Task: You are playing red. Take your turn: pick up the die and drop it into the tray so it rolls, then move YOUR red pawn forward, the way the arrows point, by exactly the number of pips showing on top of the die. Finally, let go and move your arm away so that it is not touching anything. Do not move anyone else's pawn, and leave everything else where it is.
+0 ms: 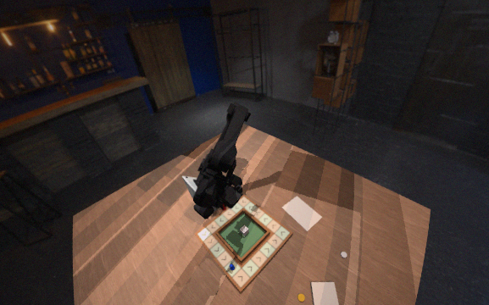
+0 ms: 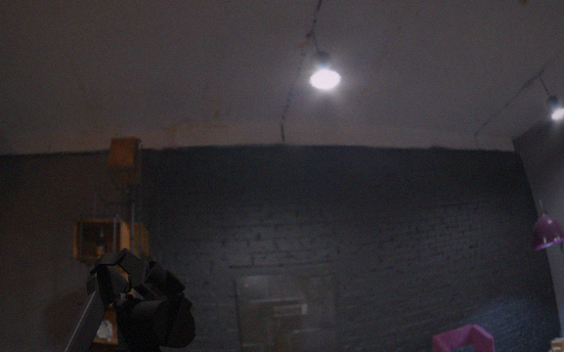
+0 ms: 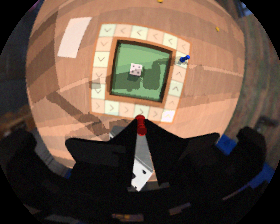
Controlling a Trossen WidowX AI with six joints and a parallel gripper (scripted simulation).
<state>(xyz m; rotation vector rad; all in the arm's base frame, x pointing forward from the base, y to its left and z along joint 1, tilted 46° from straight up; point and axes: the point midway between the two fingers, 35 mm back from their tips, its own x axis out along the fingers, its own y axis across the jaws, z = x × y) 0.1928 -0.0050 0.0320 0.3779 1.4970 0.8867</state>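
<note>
My gripper tip is now 80 mm short of the die, 30 mm to the right of it and 100 mm above it. From my gripper tip the other things lie so: blue pawn: 160 mm ahead, 80 mm to the right, 100 mm below; then green tray: 80 mm ahead, 20 mm to the left, 120 mm below; then red pawn: 10 mm above.
</note>
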